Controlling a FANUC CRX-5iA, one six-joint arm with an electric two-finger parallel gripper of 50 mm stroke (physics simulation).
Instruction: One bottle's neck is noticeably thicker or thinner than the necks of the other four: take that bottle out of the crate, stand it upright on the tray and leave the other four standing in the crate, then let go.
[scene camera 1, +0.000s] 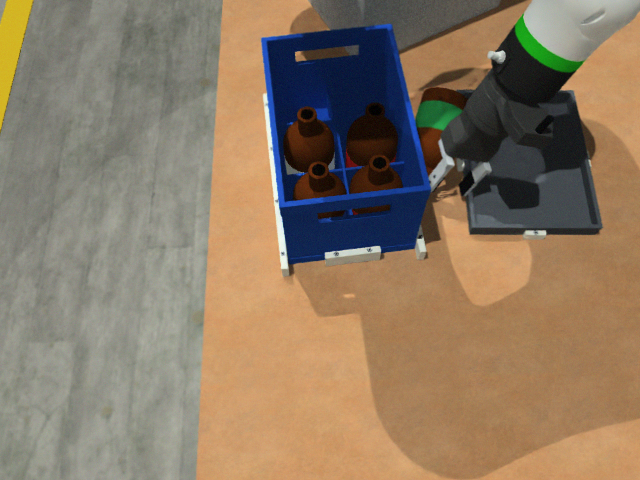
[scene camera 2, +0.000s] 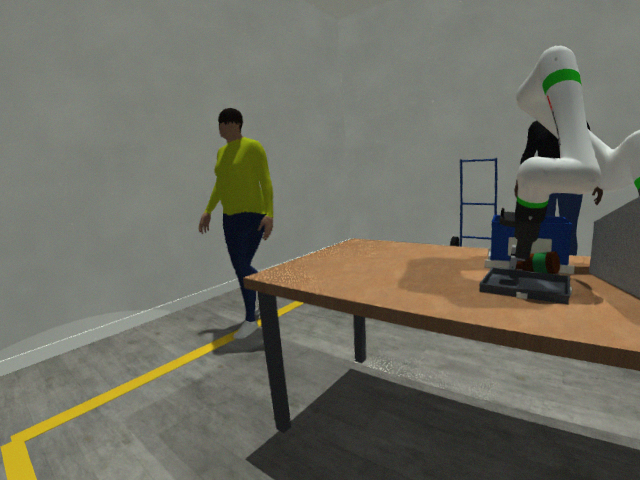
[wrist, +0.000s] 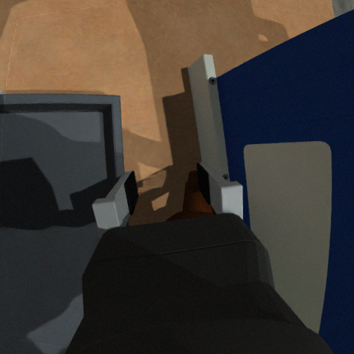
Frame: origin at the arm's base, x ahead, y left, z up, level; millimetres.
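Where they show: gripper, fingertip midpoint: (scene camera 1: 446, 188) (scene camera 2: 512, 266).
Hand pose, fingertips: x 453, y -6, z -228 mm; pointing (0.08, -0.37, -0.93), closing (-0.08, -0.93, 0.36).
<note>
Each offset is from my fingertips to the top centre of the thing. "spot": to the spot under its first point.
A brown bottle with a green label {72 mm back, 4 mm right, 67 mm up} (scene camera 1: 438, 114) (scene camera 2: 540, 262) lies on its side between the blue crate {63 mm back, 152 mm right, 148 mm up} (scene camera 1: 356, 227) (scene camera 2: 562, 235) (wrist: 285, 95) and the dark tray {38 mm back, 138 mm left, 1 mm down} (scene camera 1: 535, 229) (scene camera 2: 545, 296) (wrist: 116, 135). Its neck (wrist: 194, 199) shows beside the crate-side finger in the wrist view. My gripper (scene camera 1: 450, 181) (wrist: 166, 179) is open and empty, tilted over the gap between crate and tray, near the neck end. Several brown bottles stand upright in the crate, among them a left rear one {69 mm back, 195 mm right, 136 mm up} (scene camera 1: 309, 144) and a right rear one {60 mm back, 105 mm right, 136 mm up} (scene camera 1: 371, 135). Their neck widths look similar; the lying bottle's neck is largely hidden.
White locating strips {spot: 85 mm ahead, 158 mm right, 2 mm up} (scene camera 1: 352, 255) (wrist: 202, 105) edge the crate. A grey block (scene camera 1: 372, 18) (scene camera 2: 617, 253) stands behind the crate in scene view 1. A person in yellow (scene camera 2: 244, 175) is beyond the table, another in black (scene camera 2: 537, 139) behind the arm, near a blue hand truck (scene camera 2: 460, 204).
</note>
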